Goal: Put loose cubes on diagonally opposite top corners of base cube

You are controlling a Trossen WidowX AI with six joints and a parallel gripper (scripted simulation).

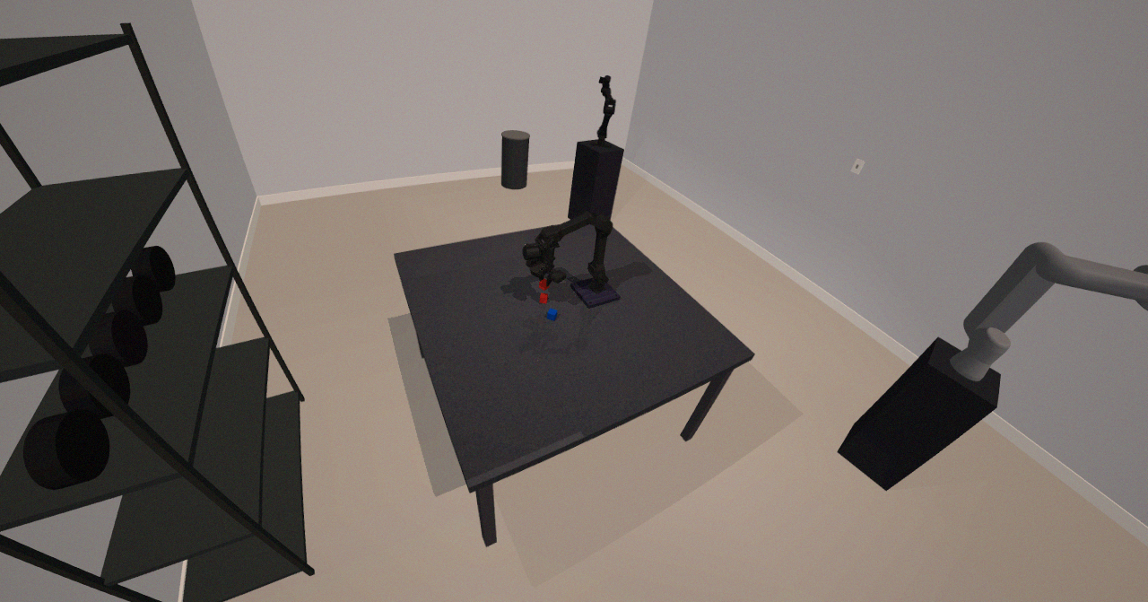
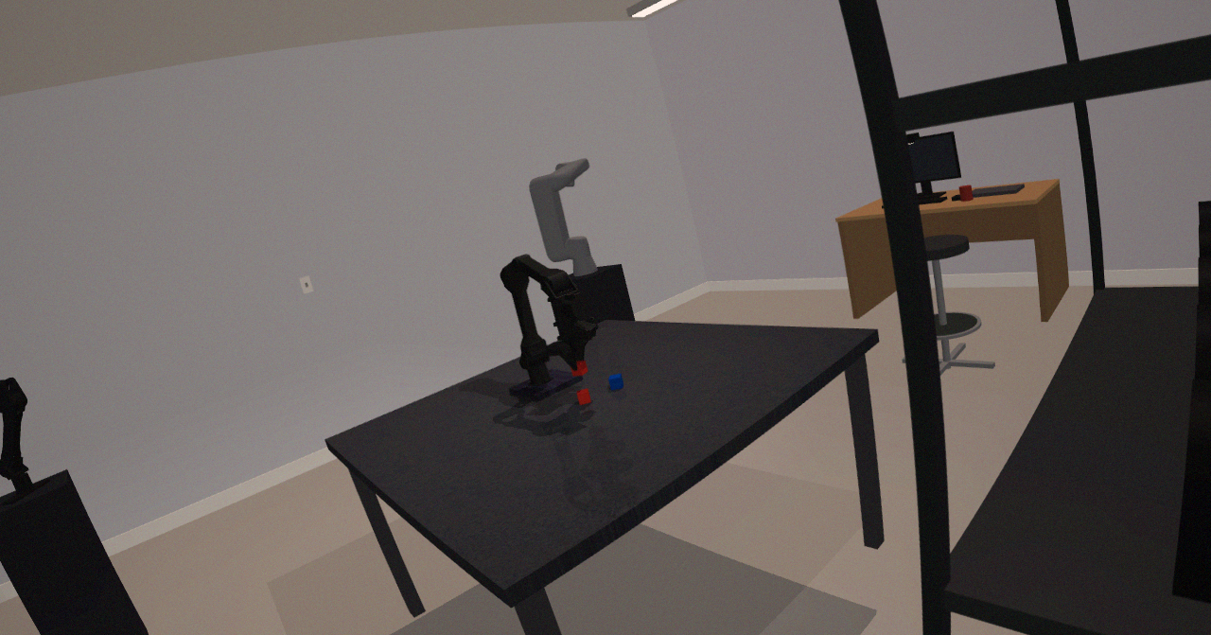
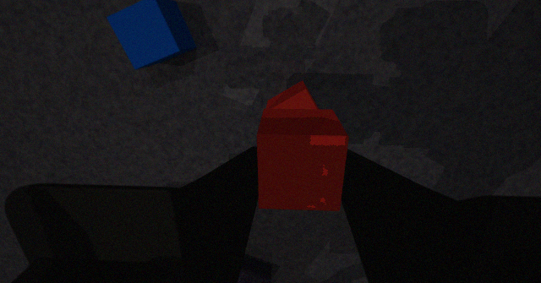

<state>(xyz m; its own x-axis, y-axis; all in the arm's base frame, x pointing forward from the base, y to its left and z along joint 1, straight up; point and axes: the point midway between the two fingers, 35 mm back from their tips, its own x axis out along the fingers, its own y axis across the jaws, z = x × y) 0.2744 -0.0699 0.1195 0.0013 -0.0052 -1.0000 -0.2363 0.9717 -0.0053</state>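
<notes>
Right now the blue cube is 110 mm to the left of my gripper tip, 90 mm below it and 30 mm ahead of it.
</notes>
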